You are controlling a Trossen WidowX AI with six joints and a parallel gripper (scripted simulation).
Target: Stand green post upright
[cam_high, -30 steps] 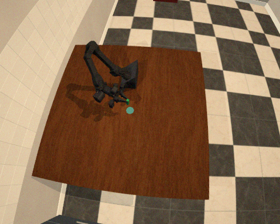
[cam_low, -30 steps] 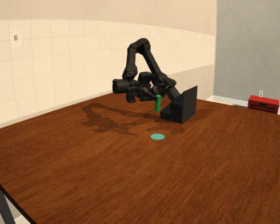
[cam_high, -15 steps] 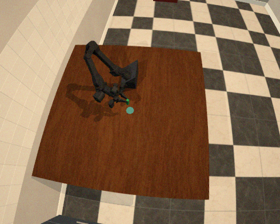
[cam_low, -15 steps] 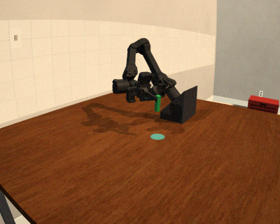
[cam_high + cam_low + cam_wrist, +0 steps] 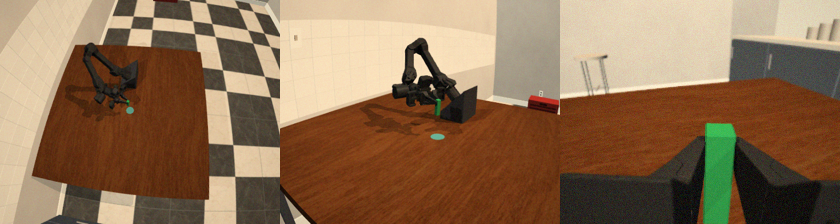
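My gripper is now 15 cm above the cyan circle, 3 cm to the right of it and 1 cm short of it. From my hand the other things lie so: green post: 3 cm to the left, 2 cm below, 1 cm ahead.
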